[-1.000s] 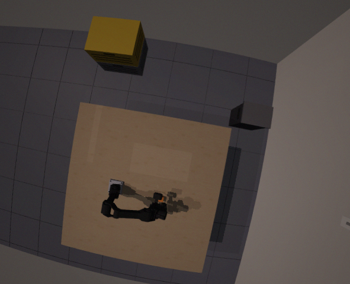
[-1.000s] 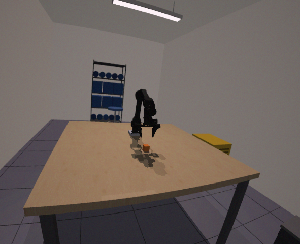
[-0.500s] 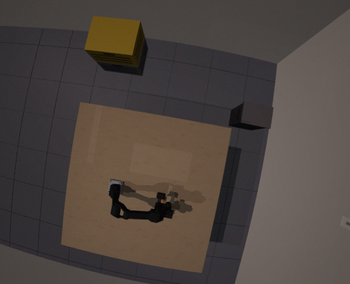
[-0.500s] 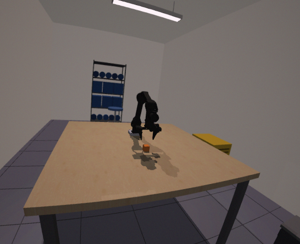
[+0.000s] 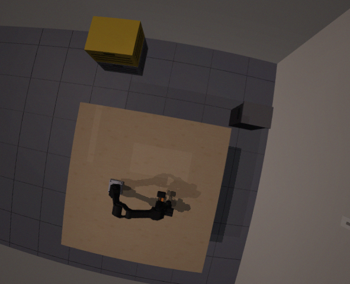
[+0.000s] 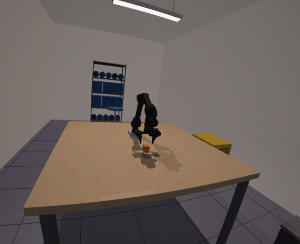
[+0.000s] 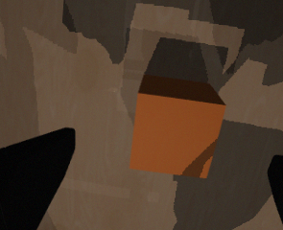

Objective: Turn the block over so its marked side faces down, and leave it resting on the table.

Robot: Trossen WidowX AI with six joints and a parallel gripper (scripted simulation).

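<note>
The block lies 10 mm behind my gripper tip and 30 mm below it.
</note>
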